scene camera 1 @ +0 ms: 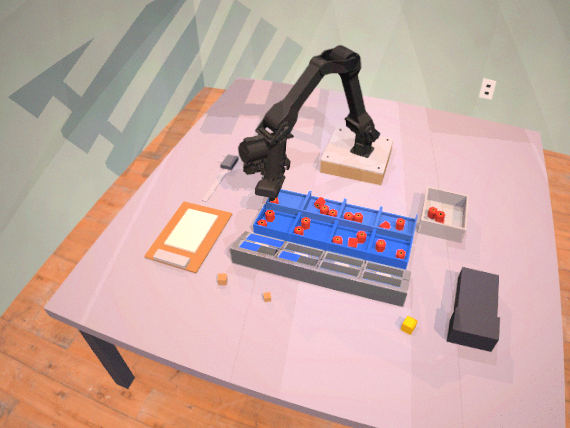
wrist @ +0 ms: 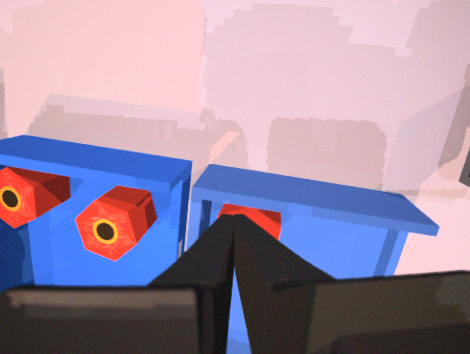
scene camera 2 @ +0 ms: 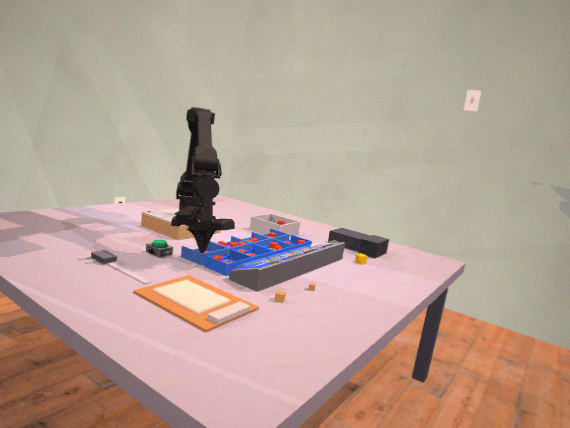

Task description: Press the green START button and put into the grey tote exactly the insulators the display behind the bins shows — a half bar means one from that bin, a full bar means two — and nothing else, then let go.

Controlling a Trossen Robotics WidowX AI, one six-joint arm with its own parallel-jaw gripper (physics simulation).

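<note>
My gripper [scene camera 1: 272,198] [scene camera 2: 202,251] [wrist: 232,225] is shut and empty, with its fingertips low at the back-left blue bin. A red insulator [scene camera 1: 275,200] [wrist: 266,218] there is partly hidden by the fingers. The blue bins [scene camera 1: 285,232] [wrist: 310,190] hold several more red insulators. The display [scene camera 1: 320,277] [scene camera 2: 295,267] shows, in its leftmost panel, a full blue upper bar and a half blue lower bar; the second panel has a half blue lower bar; the other bars are grey. The grey tote [scene camera 1: 440,230] [scene camera 2: 260,224] holds two red insulators [scene camera 1: 436,214]. The green START button [scene camera 2: 159,243] is hidden in scene camera 1.
An orange board [scene camera 1: 154,250] [scene camera 2: 200,324] lies left of the display. A black block [scene camera 1: 475,310] [scene camera 2: 357,241], a yellow cube [scene camera 1: 408,325] [scene camera 2: 361,259] and two small orange cubes stand on the table. A dark grey box [scene camera 1: 229,161] [scene camera 2: 103,257] lies beyond the orange board.
</note>
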